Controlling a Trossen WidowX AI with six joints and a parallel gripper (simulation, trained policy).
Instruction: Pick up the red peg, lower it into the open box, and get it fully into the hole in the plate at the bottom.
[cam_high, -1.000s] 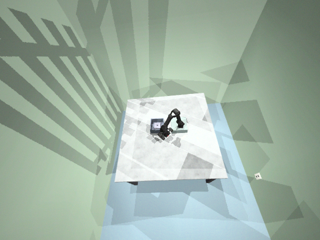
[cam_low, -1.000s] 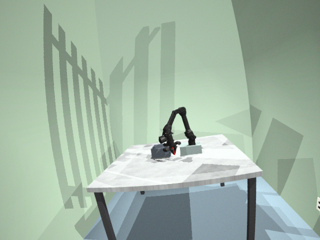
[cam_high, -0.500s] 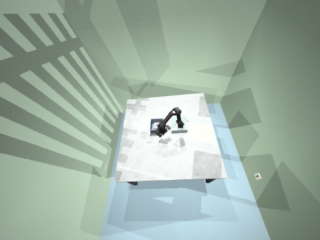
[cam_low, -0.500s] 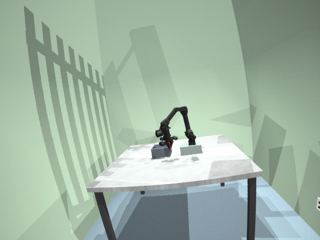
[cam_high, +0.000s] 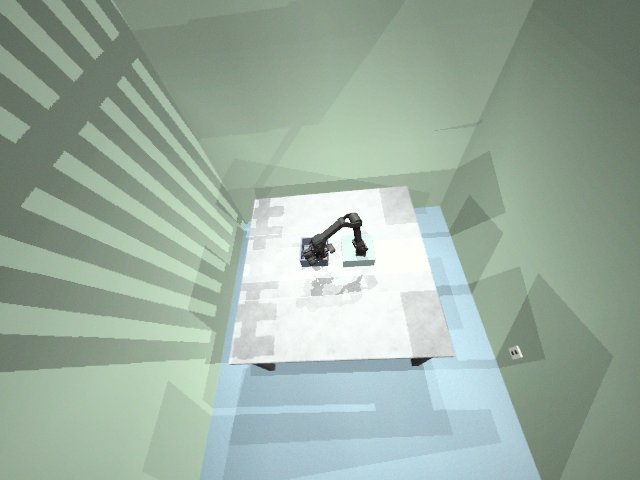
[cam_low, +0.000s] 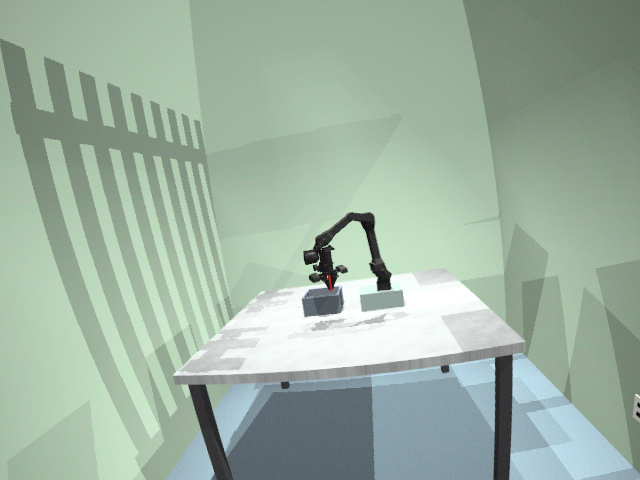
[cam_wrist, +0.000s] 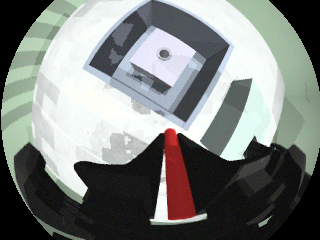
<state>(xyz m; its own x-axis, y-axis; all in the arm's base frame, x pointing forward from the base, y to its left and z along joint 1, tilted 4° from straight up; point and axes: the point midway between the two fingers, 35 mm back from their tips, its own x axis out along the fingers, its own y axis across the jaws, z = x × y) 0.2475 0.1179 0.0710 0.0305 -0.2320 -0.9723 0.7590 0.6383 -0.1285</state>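
Right now the red peg is 3 cm above my gripper tip and 1 cm to the left of it. Round my gripper tip: grey box (11 cm below, 9 cm to the right, 8 cm ahead); plate (9 cm to the right, 9 cm below, 8 cm ahead).
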